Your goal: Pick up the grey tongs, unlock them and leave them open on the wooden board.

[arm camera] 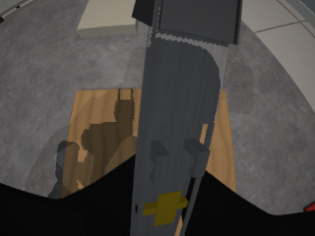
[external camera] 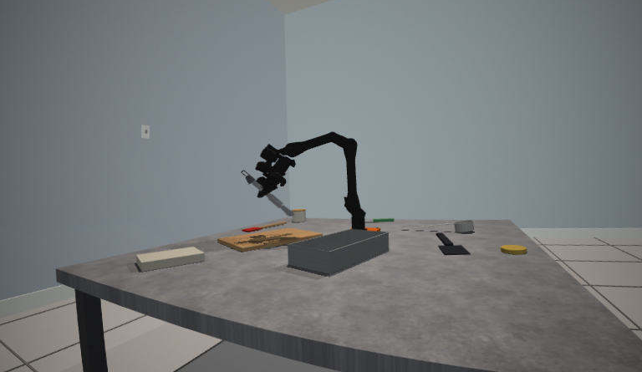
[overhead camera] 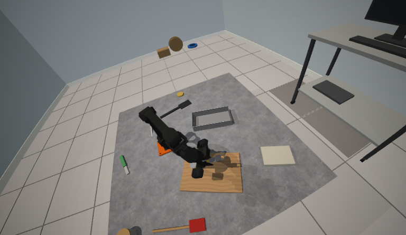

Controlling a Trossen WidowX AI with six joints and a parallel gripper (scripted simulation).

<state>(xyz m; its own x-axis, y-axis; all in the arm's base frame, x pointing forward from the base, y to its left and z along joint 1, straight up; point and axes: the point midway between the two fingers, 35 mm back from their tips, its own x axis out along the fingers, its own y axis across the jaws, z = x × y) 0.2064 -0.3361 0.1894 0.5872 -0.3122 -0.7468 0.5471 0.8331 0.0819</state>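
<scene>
Now: gripper tip 30 mm below the yellow lock piece, 20 mm past it and 10 mm to the right of it. Round my gripper tip: grey roasting tin (400 mm to the left, 160 mm ahead, 150 mm below); cream slab (380 mm ahead, 160 mm below, 80 mm to the right); wooden board (170 mm below, 30 mm to the left, 20 mm behind).
</scene>
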